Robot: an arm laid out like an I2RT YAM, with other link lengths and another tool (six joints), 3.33 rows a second.
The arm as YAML. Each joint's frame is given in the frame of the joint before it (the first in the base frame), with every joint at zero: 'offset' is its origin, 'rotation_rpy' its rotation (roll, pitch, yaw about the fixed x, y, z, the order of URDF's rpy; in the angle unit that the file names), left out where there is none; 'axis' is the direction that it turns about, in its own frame. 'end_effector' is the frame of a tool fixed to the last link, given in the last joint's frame.
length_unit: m
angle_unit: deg
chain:
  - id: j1
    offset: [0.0, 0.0, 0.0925]
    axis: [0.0, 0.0, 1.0]
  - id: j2
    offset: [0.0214, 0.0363, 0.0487]
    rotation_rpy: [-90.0, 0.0, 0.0]
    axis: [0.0, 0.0, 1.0]
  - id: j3
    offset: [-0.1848, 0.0, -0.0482]
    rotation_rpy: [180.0, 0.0, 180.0]
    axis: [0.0, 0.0, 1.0]
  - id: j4
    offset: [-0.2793, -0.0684, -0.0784]
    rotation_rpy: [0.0, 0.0, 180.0]
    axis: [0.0, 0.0, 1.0]
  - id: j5
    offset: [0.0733, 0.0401, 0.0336]
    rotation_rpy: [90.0, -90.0, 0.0]
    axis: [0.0, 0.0, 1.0]
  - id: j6
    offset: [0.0, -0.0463, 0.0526]
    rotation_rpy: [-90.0, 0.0, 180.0]
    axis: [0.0, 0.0, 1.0]
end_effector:
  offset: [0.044, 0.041, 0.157]
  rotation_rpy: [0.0, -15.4, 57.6]
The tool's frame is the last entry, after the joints.
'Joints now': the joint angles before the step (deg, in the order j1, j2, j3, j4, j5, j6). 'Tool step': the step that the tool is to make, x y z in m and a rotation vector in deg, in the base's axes. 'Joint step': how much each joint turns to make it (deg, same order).
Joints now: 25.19 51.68 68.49 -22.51 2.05 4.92
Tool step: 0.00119 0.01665 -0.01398 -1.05 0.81 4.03
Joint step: -0.05 1.79 -0.80 1.41 -3.99 -1.05
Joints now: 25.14 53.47 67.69 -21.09 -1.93 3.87
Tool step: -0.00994 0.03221 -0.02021 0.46 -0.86 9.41
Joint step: 0.10 1.10 -4.80 6.77 -9.25 -1.00
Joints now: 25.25 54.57 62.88 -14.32 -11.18 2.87
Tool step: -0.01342 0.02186 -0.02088 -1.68 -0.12 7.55
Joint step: 0.00 1.29 -2.35 2.38 -7.31 -2.51
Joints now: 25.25 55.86 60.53 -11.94 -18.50 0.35
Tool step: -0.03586 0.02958 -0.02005 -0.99 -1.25 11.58
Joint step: 1.52 0.36 -3.61 3.47 -9.78 -2.98
